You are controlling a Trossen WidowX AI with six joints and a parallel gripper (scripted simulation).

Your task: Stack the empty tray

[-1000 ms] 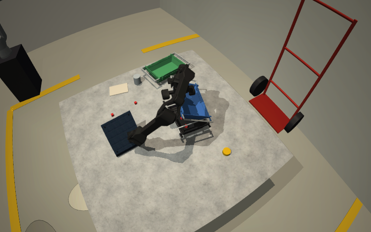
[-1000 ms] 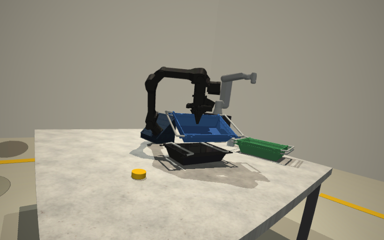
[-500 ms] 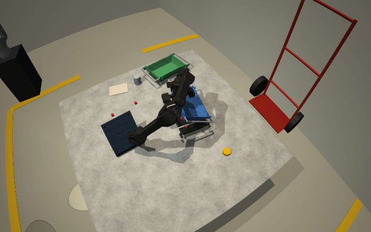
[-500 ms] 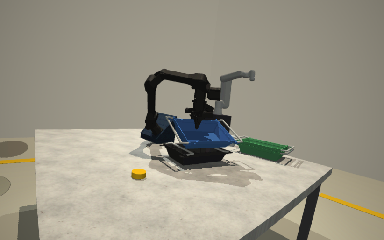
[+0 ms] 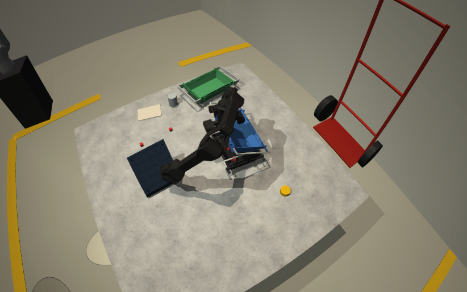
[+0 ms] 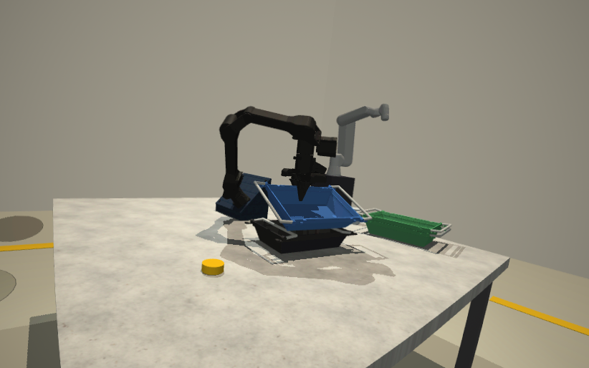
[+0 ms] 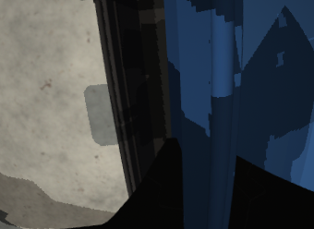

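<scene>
Right now my gripper tip is 80 mm short of the blue tray. Round my gripper tip: beige card: 430 mm to the left, 320 mm behind, 130 mm below; then grey cylinder: 440 mm to the left, 150 mm behind, 100 mm below; then yellow disc: 350 mm to the right, 180 mm ahead, 120 mm below.
</scene>
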